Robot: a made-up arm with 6 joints.
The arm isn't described. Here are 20 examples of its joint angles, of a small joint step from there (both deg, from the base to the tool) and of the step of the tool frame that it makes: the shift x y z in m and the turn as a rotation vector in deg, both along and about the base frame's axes.
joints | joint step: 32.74 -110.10 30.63 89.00 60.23 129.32 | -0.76 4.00 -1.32 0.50 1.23 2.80
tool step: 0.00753 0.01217 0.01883 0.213 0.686 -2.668
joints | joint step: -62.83 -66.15 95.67 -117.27 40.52 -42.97 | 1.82 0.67 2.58 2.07 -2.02 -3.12
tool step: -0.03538 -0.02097 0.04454 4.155 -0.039 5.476
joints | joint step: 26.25 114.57 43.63 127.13 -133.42 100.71 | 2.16 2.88 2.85 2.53 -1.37 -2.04
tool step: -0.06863 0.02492 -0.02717 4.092 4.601 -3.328
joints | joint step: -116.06 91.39 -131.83 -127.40 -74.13 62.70 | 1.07 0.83 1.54 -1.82 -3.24 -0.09
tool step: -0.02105 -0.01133 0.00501 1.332 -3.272 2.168
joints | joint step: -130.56 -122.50 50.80 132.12 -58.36 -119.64 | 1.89 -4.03 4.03 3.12 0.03 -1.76
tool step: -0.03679 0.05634 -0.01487 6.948 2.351 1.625
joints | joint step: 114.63 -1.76 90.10 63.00 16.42 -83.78 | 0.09 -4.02 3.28 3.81 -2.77 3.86
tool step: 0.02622 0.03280 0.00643 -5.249 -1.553 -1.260
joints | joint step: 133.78 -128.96 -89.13 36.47 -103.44 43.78 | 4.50 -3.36 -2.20 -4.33 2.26 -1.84
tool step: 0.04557 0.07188 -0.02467 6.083 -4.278 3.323
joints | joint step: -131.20 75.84 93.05 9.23 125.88 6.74 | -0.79 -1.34 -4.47 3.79 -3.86 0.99
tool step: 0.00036 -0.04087 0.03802 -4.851 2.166 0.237
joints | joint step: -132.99 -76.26 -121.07 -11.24 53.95 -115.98 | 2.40 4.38 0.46 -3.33 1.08 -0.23
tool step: -0.00813 0.00319 0.02640 5.398 -4.028 3.980
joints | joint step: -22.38 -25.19 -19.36 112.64 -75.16 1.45 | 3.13 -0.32 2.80 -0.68 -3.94 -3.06
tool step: -0.02027 -0.00179 -0.00920 -2.490 2.849 0.832
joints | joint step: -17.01 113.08 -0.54 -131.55 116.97 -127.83 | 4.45 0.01 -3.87 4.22 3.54 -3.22
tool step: -0.01707 -0.02109 -0.07145 5.638 -0.574 -2.575
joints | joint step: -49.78 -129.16 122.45 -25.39 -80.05 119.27 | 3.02 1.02 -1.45 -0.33 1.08 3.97
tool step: -0.01359 0.01480 -0.01432 3.495 -2.822 -4.297
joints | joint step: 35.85 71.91 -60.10 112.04 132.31 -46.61 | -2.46 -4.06 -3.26 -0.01 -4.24 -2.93
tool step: -0.04495 0.00808 0.03685 -0.269 -9.775 2.581
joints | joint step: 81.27 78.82 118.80 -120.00 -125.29 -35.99 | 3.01 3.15 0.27 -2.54 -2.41 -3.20
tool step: -0.05297 0.05162 -0.08625 7.719 4.323 -2.998
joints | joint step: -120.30 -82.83 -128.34 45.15 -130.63 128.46 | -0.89 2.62 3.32 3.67 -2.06 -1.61
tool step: -0.00082 0.01508 -0.02549 -3.373 2.265 4.815
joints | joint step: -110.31 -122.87 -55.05 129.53 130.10 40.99 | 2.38 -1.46 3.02 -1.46 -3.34 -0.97
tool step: -0.02017 0.03920 0.06550 2.893 4.173 -1.384
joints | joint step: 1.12 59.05 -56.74 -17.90 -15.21 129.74 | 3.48 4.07 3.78 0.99 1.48 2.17
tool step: -0.01469 0.01495 0.00570 1.944 2.172 -2.539
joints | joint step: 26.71 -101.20 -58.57 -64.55 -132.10 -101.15 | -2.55 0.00 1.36 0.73 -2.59 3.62
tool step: 0.01949 0.01172 -0.03288 -3.660 -3.504 -4.672
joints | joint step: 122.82 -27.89 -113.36 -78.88 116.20 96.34 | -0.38 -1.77 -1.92 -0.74 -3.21 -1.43
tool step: -0.00020 -0.01242 0.01936 -0.334 1.203 0.777
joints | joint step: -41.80 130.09 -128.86 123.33 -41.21 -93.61 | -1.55 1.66 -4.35 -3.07 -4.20 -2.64
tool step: -0.00867 0.06312 0.00088 -7.737 -0.266 1.605
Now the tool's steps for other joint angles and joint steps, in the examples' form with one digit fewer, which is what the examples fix.
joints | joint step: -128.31 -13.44 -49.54 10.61 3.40 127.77 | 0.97 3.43 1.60 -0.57 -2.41 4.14
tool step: 0.0039 0.0156 -0.0059 -2.26 2.42 3.31
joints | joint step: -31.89 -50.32 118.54 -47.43 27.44 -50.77 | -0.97 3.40 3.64 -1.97 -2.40 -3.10
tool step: 0.0102 0.0076 -0.0393 -4.92 -5.30 0.73
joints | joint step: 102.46 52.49 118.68 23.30 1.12 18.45 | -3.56 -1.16 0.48 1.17 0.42 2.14
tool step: -0.0055 0.0183 -0.0235 -2.88 -0.99 0.50
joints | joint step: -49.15 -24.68 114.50 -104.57 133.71 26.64 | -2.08 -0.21 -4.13 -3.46 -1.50 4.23
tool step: 0.0547 -0.0223 0.0049 4.43 2.85 -2.61
